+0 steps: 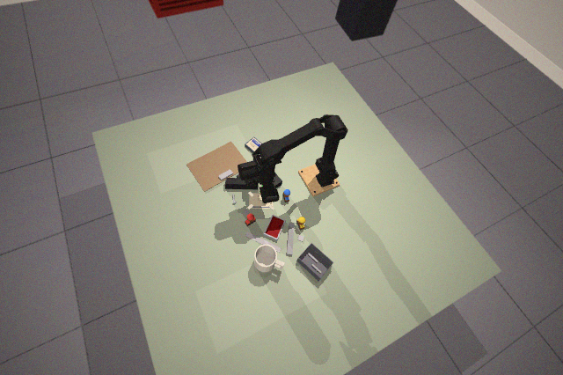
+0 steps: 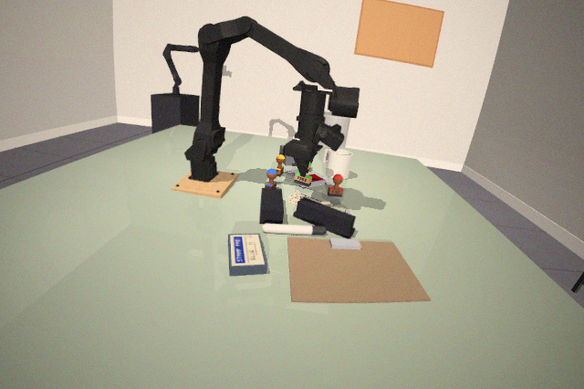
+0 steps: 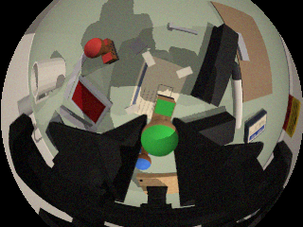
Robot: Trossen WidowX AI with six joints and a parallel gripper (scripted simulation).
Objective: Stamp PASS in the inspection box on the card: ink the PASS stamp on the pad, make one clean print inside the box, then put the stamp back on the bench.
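Now: gripper tip 140 mm to the left of the white marker, 70 mm above it and 30 mm short of it. From my gripper tip the other things lie so: cream card (80 mm below, 10 mm to the left, 10 mm ahead); then long black block (90 mm to the right, 70 mm ahead, 60 mm below); then green-knobbed stamp (10 mm below).
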